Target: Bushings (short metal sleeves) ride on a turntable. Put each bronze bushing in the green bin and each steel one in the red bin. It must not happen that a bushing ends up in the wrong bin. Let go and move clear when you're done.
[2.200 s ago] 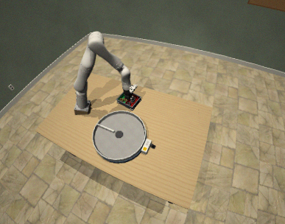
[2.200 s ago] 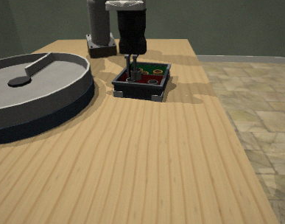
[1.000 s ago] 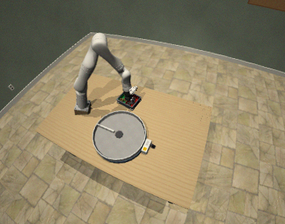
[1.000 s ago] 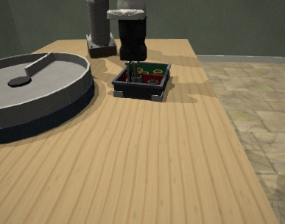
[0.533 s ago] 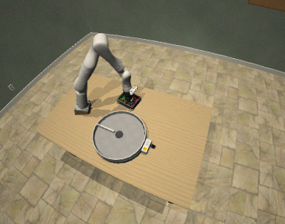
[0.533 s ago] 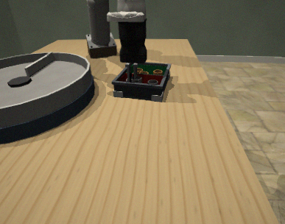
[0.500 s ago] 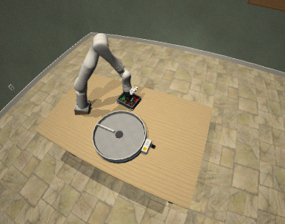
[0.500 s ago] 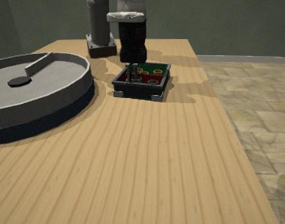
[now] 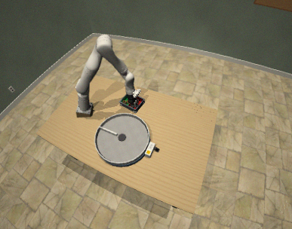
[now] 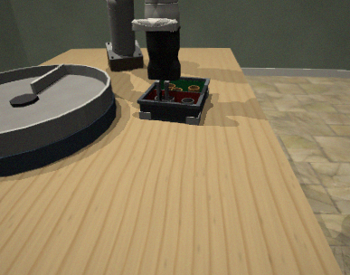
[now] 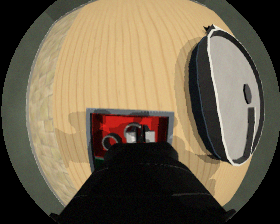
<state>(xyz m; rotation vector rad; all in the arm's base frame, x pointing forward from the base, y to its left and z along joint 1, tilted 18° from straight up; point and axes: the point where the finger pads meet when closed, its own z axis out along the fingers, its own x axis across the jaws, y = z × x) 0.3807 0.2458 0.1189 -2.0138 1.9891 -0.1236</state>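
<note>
Right now my hand is 6 cm past the bin, 2 cm to the right of it and 2 cm above it. From my hand the other things lie so: grey turntable (9 cm ahead, 32 cm to the right, 1 cm above).
</note>
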